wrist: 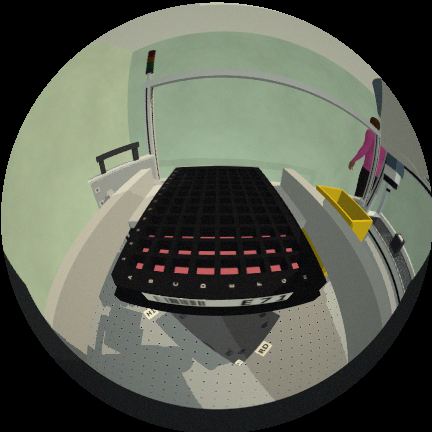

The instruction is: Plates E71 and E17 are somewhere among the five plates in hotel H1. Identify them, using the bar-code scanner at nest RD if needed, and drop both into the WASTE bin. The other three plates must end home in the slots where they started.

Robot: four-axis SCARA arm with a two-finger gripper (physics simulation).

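Frame: origin at the arm's base, x ahead, y left, z up, level; centimetres.
Where they show: gripper, fingertip midpoint: (216, 176).
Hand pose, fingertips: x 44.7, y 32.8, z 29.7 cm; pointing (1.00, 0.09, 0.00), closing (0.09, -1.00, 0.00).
After its pixels a point has its place.
My gripper (216, 176) {x 44.7, y 32.8, z 29.7 cm} is shut on a black plate (220, 295) {x 36.2, y 32.0, z 29.4 cm} whose front label reads E71. Its pads press on both long sides of the plate, which is level and raised above the deck. The plate's nearest wells show pink. The yellow waste bin (357, 221) {x 52.2, y 3.8, z 21.1 cm} is to the right, beyond the right finger. A dark nest surface (237, 332) {x 38.2, y 28.8, z 7.3 cm} shows below the plate, beside the RD label (263, 348) {x 34.8, y 22.6, z 1.3 cm}. The H1 label (151, 313) {x 40.6, y 47.1, z 1.3 cm} is at the lower left. A grey panel (120, 175) {x 55.5, y 51.7, z 26.5 cm} with a dark handle stands behind the left finger; it looks like the hotel's top.
The perforated deck (310, 345) {x 32.7, y 11.3, z 1.3 cm} spreads below. A grey frame (225, 76) {x 102.4, y 33.9, z 57.7 cm} with a stack light (151, 62) {x 101.2, y 68.9, z 74.6 cm} stands at the back. A person in pink (368, 150) is at the right, near a grey post. A dark grated strip (387, 237) {x 61.3, y -56.4, z 6.0 cm} runs along the right side.
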